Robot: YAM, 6 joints.
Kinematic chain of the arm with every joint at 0, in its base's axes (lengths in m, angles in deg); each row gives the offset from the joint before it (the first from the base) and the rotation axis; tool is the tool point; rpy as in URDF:
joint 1: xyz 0 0 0.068 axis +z
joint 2: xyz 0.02 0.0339 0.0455 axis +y
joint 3: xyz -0.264 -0.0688 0 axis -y
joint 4: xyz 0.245 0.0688 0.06 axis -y
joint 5: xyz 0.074 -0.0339 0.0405 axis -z
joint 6: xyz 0.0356 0 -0.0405 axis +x
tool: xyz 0 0 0 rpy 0 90 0
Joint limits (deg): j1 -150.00..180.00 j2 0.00..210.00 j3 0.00..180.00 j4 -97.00..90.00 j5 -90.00..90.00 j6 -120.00..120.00
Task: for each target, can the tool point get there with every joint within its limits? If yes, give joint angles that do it. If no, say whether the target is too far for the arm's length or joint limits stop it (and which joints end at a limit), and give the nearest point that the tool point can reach.
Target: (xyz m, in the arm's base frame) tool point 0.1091 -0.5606 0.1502
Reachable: yes | joints -80.25 160.96 157.22 -56.65 -20.69 81.95
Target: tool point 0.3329 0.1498 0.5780
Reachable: yes | joints 19.10 111.64 131.14 46.89 -66.50 75.13
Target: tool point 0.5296 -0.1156 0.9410
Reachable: no: too far | nearest point 0.3458 -0.0755 0.6428 | short by 0.353 m
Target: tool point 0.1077 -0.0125 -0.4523
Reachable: no: joint limits stop it (at a limit: joint 2) | nearest point 0.1364 -0.0158 -0.3628 | short by 0.094 m
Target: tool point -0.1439 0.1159 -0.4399
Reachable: no: joint limits stop it (at a limit: joint 2) | nearest point -0.1514 0.1219 -0.3763 | short by 0.064 m
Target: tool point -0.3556 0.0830 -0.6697
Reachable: no: too far | nearest point -0.3042 0.0710 -0.3747 | short by 0.300 m
